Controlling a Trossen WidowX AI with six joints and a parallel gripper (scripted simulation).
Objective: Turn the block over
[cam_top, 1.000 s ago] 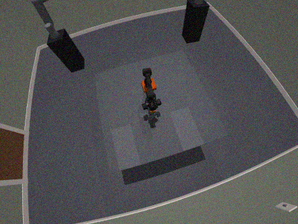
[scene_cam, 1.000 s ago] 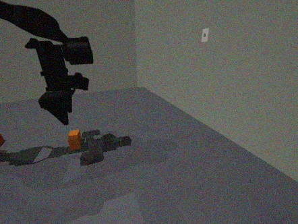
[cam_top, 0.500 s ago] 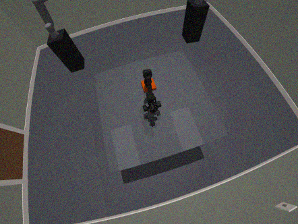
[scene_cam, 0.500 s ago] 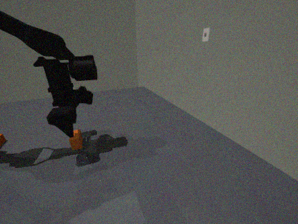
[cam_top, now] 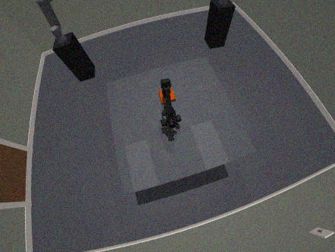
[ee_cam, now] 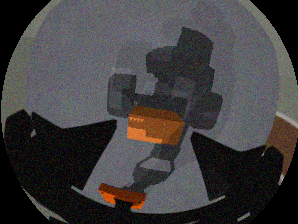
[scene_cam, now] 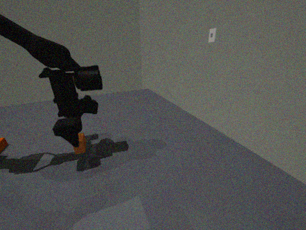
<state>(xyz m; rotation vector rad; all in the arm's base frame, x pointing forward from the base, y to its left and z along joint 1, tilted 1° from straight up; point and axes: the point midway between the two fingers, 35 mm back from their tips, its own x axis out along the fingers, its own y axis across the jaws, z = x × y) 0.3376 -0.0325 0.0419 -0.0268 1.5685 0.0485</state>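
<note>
My gripper tip is now 1 cm past the block and 2 cm above it.
</note>
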